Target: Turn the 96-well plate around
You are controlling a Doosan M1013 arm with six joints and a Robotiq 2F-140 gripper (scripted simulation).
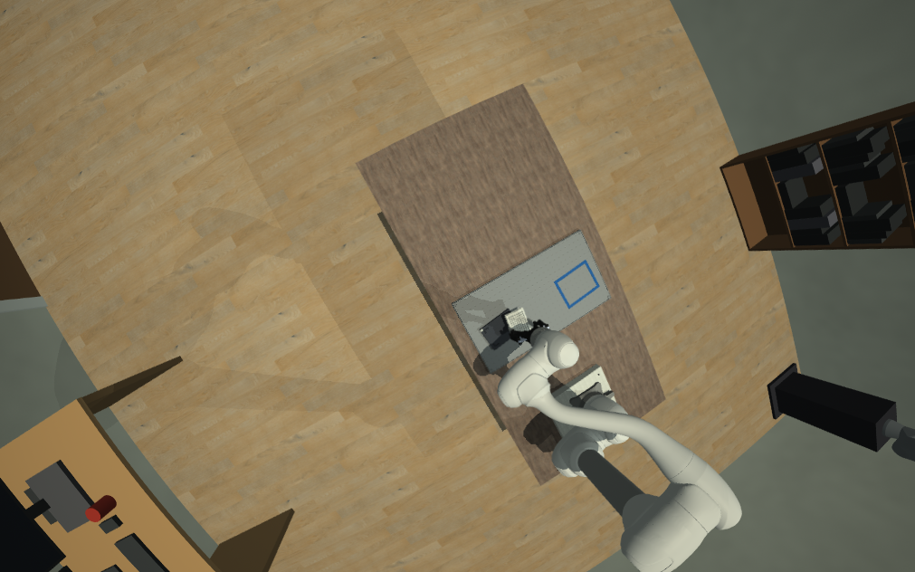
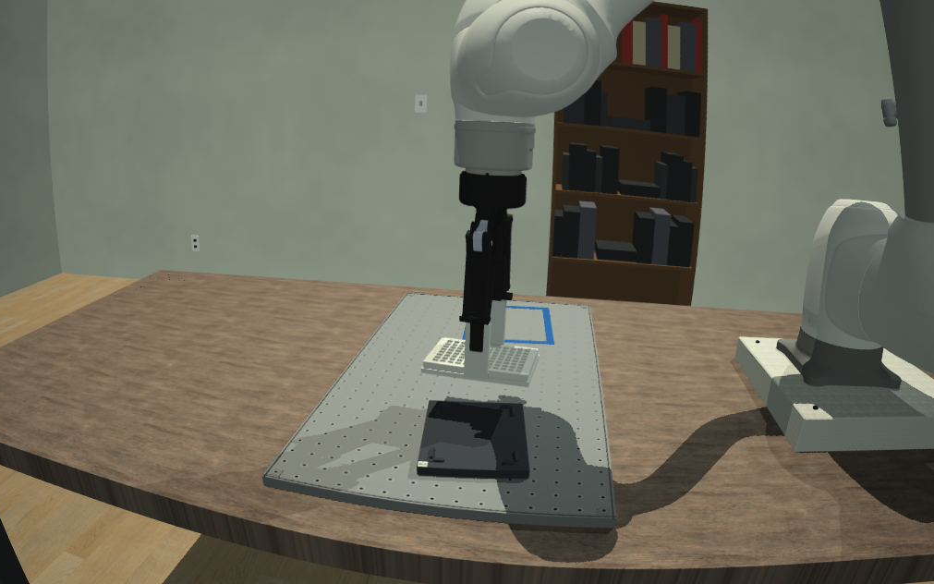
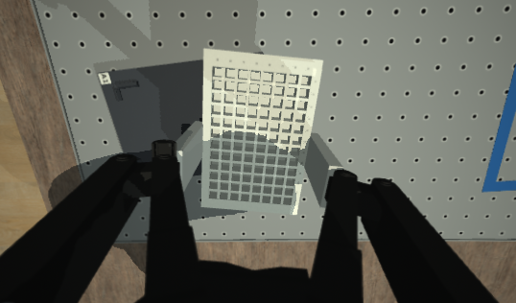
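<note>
Now: the dark plate nest N1 70 mm to the left of my hand and 100 mm below it. The rest, counted from my hand: A1 label: 40 mm ahead, 150 mm to the left, 90 mm below; then white 96-well plate: 20 mm below.
</note>
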